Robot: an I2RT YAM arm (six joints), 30 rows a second.
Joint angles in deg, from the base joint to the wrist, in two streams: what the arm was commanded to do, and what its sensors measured. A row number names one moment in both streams.
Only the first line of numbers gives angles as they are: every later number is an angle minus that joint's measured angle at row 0.
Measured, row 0:
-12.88 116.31 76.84 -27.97 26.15 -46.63
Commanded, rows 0 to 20:
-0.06 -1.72 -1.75 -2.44 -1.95 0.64
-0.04 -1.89 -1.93 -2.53 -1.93 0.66
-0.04 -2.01 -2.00 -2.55 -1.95 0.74
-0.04 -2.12 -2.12 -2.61 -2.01 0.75
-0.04 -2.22 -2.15 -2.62 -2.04 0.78
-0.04 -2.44 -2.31 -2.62 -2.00 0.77
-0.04 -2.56 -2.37 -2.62 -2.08 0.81
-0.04 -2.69 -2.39 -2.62 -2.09 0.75
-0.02 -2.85 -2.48 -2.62 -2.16 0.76
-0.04 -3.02 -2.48 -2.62 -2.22 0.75
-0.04 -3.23 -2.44 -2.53 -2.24 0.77
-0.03 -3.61 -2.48 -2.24 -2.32 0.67
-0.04 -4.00 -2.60 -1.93 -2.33 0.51
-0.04 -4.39 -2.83 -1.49 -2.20 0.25
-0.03 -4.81 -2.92 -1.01 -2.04 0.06
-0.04 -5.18 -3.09 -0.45 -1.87 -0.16
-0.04 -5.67 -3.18 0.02 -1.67 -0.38
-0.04 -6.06 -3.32 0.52 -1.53 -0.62
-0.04 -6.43 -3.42 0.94 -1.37 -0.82
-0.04 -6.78 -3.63 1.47 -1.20 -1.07
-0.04 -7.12 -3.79 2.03 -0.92 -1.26
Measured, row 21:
0.00 -4.41 -2.76 0.55 -1.29 -0.37
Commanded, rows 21 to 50:
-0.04 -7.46 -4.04 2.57 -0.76 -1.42
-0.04 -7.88 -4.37 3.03 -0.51 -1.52
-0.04 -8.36 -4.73 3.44 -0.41 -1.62
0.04 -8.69 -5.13 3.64 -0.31 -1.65
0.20 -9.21 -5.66 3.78 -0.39 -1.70
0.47 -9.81 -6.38 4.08 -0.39 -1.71
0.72 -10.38 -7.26 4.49 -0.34 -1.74
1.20 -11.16 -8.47 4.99 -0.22 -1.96
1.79 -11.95 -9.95 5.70 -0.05 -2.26
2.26 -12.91 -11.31 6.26 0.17 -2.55
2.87 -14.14 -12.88 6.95 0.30 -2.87
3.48 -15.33 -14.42 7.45 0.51 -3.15
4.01 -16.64 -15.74 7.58 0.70 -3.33
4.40 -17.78 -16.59 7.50 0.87 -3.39
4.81 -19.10 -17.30 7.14 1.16 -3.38
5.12 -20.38 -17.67 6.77 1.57 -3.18
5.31 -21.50 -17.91 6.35 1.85 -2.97
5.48 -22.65 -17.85 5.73 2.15 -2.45
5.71 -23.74 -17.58 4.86 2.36 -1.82
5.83 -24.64 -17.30 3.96 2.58 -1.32
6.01 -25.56 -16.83 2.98 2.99 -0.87
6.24 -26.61 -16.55 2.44 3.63 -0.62
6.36 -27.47 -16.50 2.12 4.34 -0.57
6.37 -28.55 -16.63 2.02 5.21 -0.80
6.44 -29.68 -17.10 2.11 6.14 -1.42
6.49 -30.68 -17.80 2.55 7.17 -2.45
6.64 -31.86 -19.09 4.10 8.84 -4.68
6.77 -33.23 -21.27 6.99 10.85 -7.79
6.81 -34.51 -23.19 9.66 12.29 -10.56
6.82 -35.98 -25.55 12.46 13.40 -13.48
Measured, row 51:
6.49 -33.11 -21.16 8.03 7.96 -6.06
